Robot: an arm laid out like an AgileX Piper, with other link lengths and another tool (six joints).
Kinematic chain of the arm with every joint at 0, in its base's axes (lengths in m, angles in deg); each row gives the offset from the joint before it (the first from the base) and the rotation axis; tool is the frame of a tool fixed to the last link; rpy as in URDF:
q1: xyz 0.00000 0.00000 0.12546 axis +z
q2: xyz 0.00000 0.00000 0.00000 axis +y
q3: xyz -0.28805 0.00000 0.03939 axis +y
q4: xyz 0.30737 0.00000 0.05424 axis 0.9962 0 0.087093
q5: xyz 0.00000 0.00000 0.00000 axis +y
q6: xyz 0.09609 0.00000 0.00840 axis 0.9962 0 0.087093
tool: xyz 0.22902 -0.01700 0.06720 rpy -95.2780 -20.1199 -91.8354
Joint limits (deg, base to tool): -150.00..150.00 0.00..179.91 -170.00..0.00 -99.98..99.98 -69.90..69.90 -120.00..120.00
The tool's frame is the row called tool.
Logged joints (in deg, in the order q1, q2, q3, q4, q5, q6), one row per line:
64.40 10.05 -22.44 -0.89 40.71 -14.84
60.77 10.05 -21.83 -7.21 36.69 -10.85
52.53 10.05 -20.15 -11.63 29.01 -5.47
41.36 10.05 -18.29 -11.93 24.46 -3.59
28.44 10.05 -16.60 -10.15 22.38 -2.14
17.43 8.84 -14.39 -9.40 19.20 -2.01
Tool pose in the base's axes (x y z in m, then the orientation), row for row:
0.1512 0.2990 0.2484 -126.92 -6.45 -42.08
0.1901 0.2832 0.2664 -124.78 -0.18 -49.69
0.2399 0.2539 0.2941 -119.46 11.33 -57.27
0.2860 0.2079 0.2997 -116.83 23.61 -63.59
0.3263 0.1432 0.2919 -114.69 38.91 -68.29
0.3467 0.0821 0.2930 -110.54 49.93 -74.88
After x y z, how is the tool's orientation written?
As a rotation vector, in degrees.
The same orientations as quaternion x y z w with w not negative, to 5 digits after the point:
-0.87230 -0.04433 -0.28921 0.39178
-0.85617 -0.00124 -0.34094 0.38824
-0.82382 0.07813 -0.39494 0.39905
-0.79925 0.16152 -0.43503 0.38193
-0.77274 0.26216 -0.46012 0.34990
-0.73442 0.33173 -0.49750 0.32107

